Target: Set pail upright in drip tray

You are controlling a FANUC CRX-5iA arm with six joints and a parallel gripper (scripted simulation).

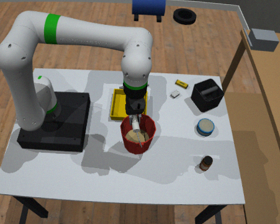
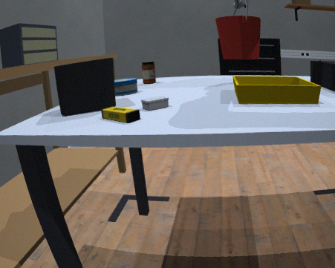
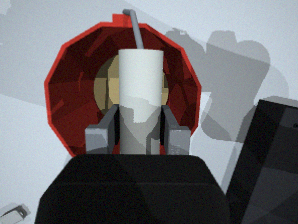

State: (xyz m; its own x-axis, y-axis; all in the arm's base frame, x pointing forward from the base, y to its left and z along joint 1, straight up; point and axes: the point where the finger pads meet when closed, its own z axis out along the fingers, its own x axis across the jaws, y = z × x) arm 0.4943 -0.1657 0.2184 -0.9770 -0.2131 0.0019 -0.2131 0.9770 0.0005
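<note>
Now: hand 30 mm above the wire handle and 10 mm short of it. The rest, counted from my hand: red pail: 90 mm below, 10 mm ahead; then jar: 390 mm ahead, 270 mm below, 70 mm to the right; then yellow drip tray: 300 mm below, 290 mm to the left, 40 mm behind.
</note>
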